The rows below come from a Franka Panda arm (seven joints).
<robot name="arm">
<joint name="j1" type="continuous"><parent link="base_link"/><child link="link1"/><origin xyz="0 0 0.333"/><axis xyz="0 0 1"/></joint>
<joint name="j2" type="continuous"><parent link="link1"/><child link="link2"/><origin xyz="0 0 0"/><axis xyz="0 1 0"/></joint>
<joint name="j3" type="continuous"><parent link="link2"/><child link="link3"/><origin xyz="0 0 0.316"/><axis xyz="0 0 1"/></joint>
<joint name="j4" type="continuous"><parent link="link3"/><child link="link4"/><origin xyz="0.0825 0 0"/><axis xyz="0 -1 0"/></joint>
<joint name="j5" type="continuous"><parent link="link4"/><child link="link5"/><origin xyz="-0.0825 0 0.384"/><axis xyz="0 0 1"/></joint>
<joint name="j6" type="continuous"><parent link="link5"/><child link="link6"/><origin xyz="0 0 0"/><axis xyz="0 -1 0"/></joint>
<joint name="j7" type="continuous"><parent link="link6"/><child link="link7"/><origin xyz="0.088 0 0"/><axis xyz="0 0 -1"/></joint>
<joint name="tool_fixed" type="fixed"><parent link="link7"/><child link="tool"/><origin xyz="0 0 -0.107" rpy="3.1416 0 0"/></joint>
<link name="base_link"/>
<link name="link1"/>
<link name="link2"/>
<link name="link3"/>
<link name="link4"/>
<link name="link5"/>
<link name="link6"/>
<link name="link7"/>
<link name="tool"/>
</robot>
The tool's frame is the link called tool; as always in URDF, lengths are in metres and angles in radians. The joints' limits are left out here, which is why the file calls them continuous.
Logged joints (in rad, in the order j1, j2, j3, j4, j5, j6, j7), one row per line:
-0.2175, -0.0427, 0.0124, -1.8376, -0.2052, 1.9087, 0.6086
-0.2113, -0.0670, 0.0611, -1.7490, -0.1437, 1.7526, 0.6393
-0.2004, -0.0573, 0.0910, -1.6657, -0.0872, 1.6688, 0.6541
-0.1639, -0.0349, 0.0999, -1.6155, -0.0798, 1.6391, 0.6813
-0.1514, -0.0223, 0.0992, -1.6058, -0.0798, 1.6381, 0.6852
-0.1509, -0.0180, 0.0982, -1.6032, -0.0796, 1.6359, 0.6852
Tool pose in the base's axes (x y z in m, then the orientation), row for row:
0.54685, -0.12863, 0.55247, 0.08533, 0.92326, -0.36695, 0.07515
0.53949, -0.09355, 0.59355, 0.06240, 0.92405, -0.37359, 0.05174
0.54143, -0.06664, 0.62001, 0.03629, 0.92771, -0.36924, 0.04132
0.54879, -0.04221, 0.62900, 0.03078, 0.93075, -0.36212, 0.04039
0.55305, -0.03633, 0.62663, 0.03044, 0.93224, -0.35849, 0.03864
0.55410, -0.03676, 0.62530, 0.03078, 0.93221, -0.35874, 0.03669
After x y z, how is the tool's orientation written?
As a quaternion, w x y z.
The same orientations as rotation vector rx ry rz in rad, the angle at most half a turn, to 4 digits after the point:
2.7528, -1.0941, 0.2241
2.7930, -1.1292, 0.1564
2.8490, -1.1339, 0.1269
2.8681, -1.1159, 0.1245
2.8733, -1.1049, 0.1191
2.8726, -1.1054, 0.1131

